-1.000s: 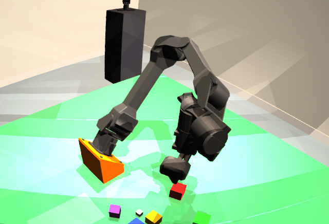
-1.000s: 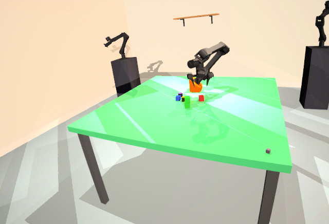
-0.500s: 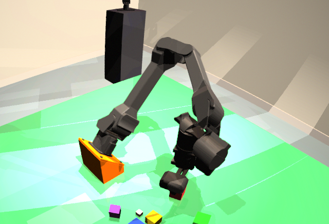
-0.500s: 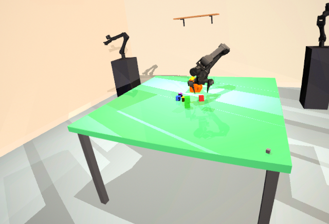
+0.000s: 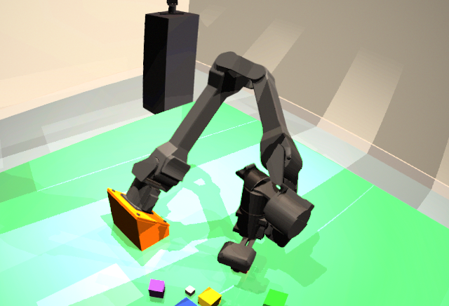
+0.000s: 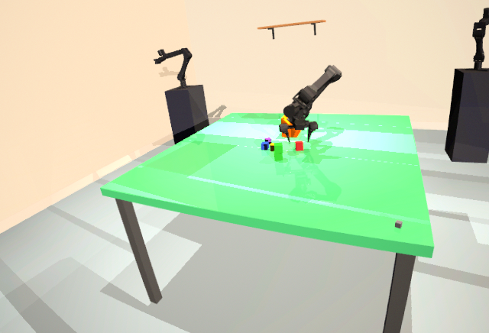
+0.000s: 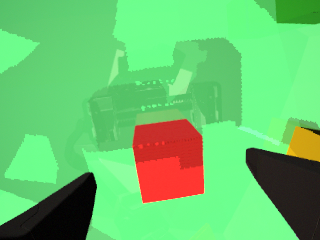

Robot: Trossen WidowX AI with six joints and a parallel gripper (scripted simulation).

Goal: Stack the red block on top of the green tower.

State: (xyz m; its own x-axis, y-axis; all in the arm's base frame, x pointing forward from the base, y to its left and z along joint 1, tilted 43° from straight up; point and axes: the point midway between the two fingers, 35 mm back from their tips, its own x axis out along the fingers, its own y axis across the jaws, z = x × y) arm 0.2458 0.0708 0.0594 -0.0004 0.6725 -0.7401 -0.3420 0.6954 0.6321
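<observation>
Right now the red block is 20 mm below my gripper tip. The rest, counted from my gripper tip: yellow block: 20 mm ahead, 130 mm to the right, 20 mm below; blue block: 10 mm ahead, 180 mm to the right, 20 mm below; small white block: 20 mm behind, 140 mm to the right, 30 mm below.
</observation>
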